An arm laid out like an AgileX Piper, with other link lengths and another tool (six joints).
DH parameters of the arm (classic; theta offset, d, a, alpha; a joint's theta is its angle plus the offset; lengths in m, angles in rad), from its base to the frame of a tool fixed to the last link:
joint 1: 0 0.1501 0 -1.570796
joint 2: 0.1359 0 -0.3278 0
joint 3: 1.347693 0 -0.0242 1.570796
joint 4: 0 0.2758 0 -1.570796
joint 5: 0 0 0 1.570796
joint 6: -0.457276 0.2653 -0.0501 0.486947
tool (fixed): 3.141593 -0.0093 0 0
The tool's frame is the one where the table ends.
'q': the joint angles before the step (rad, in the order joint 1, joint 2, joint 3, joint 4, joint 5, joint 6). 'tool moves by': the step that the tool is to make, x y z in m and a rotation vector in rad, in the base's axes. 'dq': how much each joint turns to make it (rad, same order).
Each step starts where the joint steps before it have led.
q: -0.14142, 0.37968, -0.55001, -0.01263, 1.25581, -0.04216
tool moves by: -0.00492, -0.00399, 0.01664, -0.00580, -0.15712, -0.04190
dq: -0.00616, -0.14609, 0.02865, -0.00891, -0.03822, 0.04218
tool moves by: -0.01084, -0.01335, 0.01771, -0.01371, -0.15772, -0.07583
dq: -0.00188, -0.15379, 0.02127, -0.05023, -0.02223, 0.07715
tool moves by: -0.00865, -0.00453, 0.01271, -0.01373, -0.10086, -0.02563
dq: -0.00052, -0.09559, 0.00652, -0.02117, -0.01085, 0.02490
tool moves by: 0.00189, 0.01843, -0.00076, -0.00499, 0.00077, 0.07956
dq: 0.00009, -0.00213, 0.00218, 0.06850, -0.00406, -0.07396
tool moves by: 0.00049, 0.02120, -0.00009, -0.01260, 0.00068, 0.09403
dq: -0.00009, 0.00001, 0.00001, 0.07747, -0.00002, -0.09184
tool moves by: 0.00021, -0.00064, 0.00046, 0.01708, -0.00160, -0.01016
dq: 0.00007, 0.00000, -0.00001, 0.00097, 0.00001, 0.01958
